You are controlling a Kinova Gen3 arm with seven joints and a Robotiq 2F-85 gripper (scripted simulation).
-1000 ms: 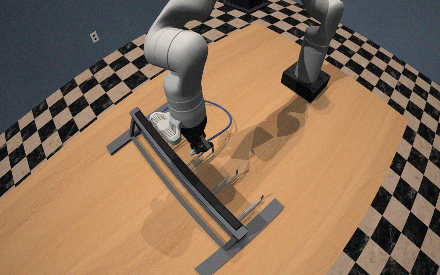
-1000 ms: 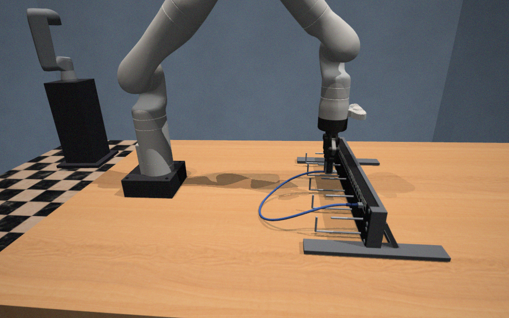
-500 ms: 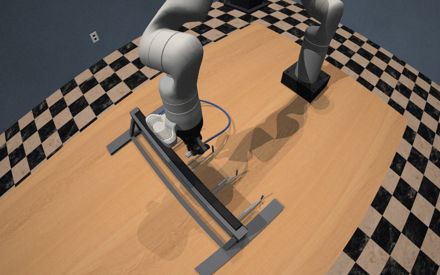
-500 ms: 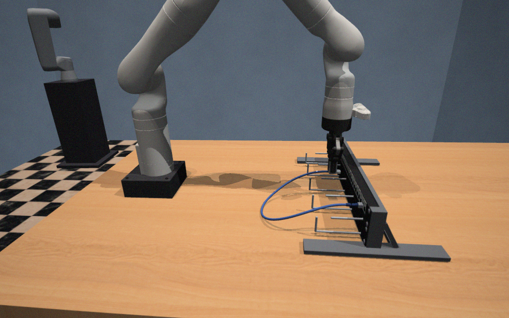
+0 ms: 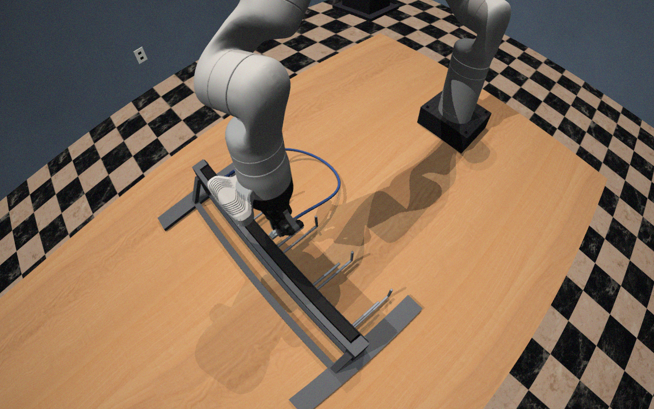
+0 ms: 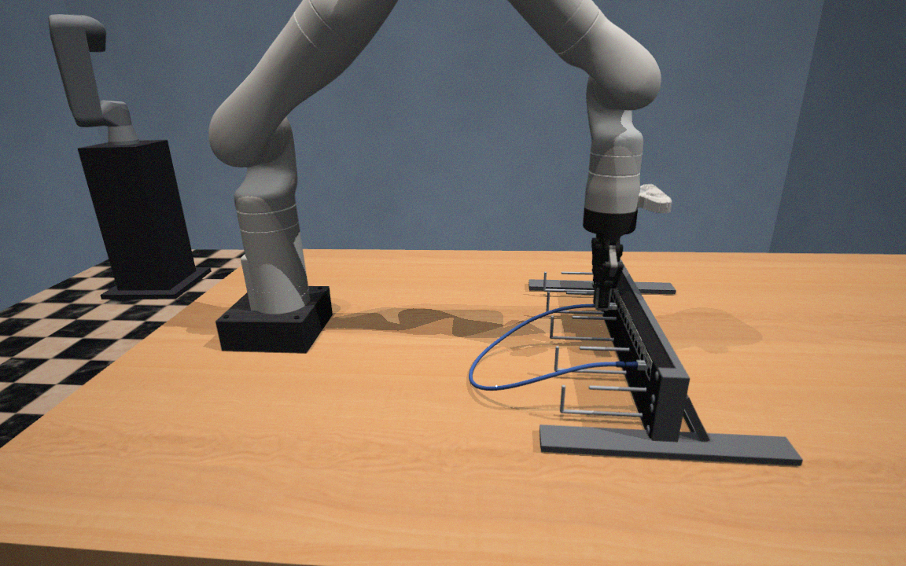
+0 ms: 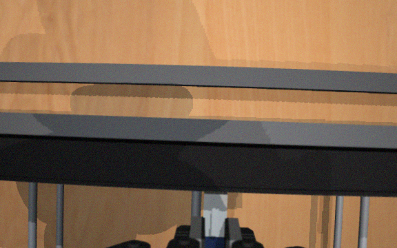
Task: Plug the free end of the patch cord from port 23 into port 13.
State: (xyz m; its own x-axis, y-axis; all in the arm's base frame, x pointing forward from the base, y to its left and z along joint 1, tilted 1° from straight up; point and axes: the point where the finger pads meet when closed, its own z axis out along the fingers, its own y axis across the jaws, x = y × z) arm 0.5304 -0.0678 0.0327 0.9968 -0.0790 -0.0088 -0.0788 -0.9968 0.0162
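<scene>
The plug lies 10 mm below my hand and 10 mm ahead of it.
</scene>
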